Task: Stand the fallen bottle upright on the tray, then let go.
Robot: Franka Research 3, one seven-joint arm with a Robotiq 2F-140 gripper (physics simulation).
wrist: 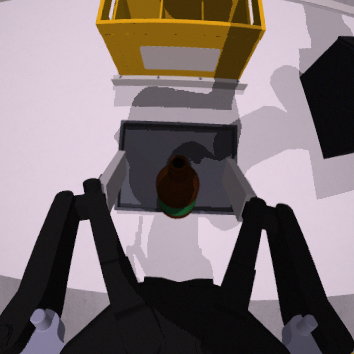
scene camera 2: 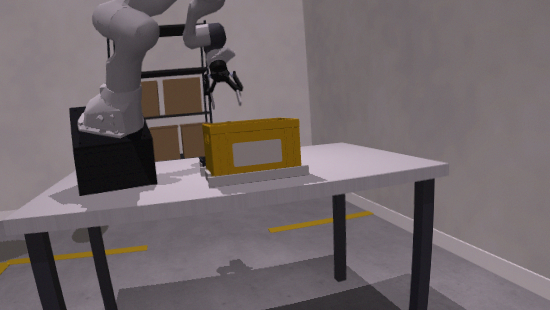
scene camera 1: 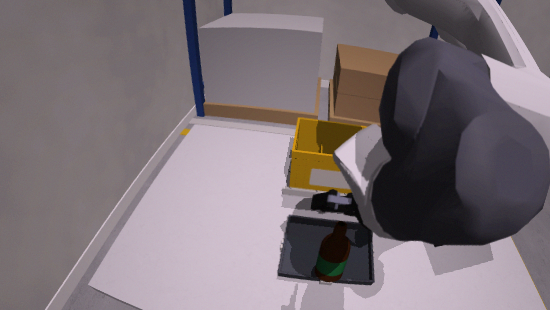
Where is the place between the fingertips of the gripper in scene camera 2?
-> At 227, 105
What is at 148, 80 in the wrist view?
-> A pale rail.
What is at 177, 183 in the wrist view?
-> A brown bottle.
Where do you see a brown bottle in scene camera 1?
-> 335, 247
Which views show the gripper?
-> The wrist view, scene camera 2 and scene camera 1: all of them.
